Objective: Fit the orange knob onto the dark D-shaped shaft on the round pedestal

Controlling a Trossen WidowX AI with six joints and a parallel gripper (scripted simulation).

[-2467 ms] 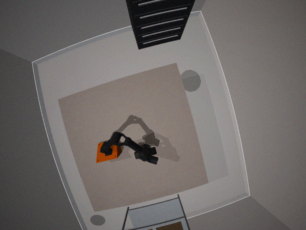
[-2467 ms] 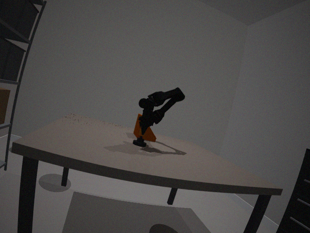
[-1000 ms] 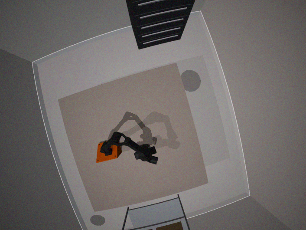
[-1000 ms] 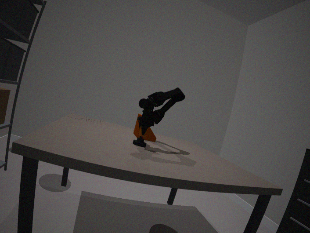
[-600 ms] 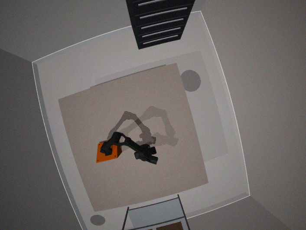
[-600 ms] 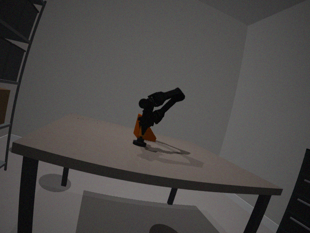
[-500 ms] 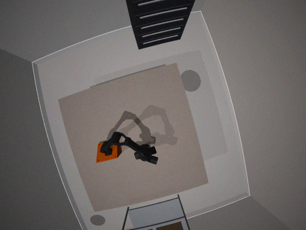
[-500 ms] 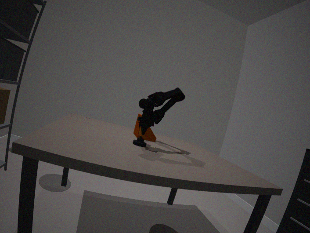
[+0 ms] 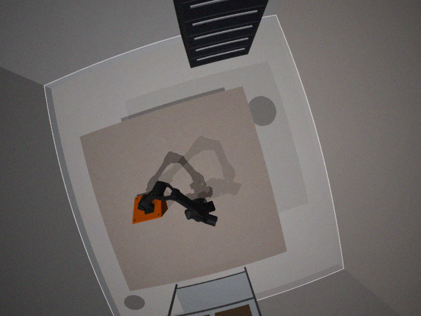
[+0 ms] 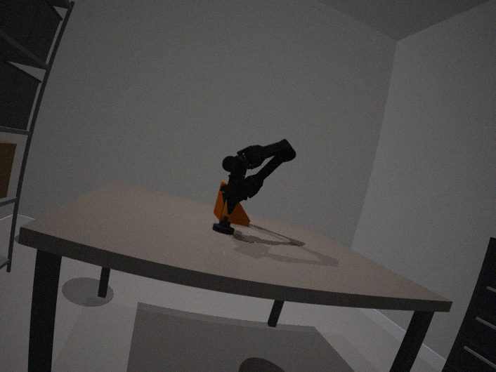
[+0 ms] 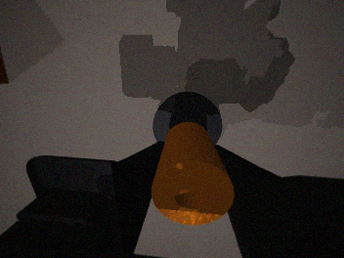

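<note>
Right now my gripper tip is 4 cm above the round dark pedestal. Round my gripper tip: orange knob (2 cm above).
</note>
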